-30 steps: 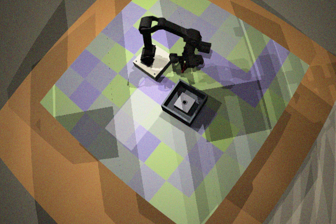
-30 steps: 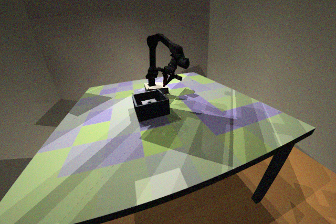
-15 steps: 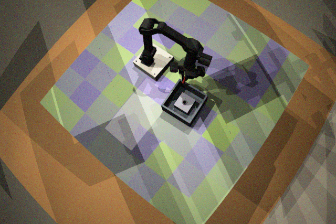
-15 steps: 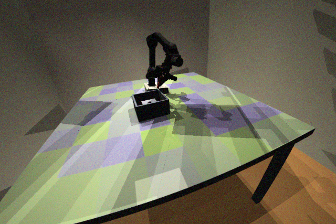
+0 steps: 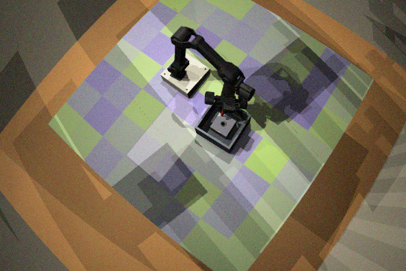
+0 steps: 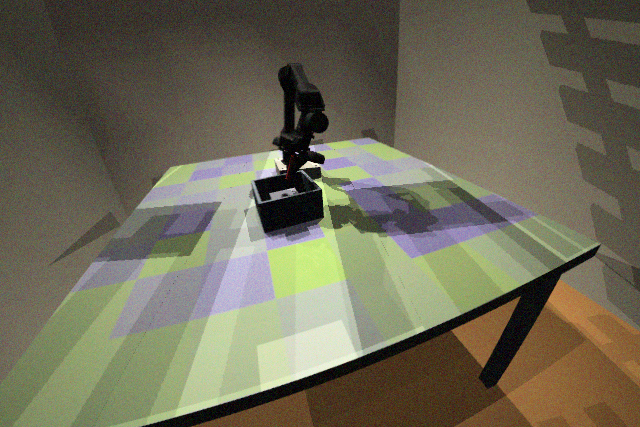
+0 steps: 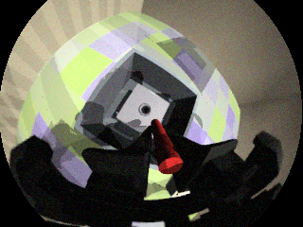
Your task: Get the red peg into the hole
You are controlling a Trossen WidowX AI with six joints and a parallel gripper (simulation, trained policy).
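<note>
The red peg lies 20 mm above my gripper tip and 10 mm to the left of it. Round my gripper tip: dark box: 90 mm below, 30 mm to the right, 20 mm ahead; then grey plate: 70 mm below, 30 mm to the right, 20 mm ahead.
</note>
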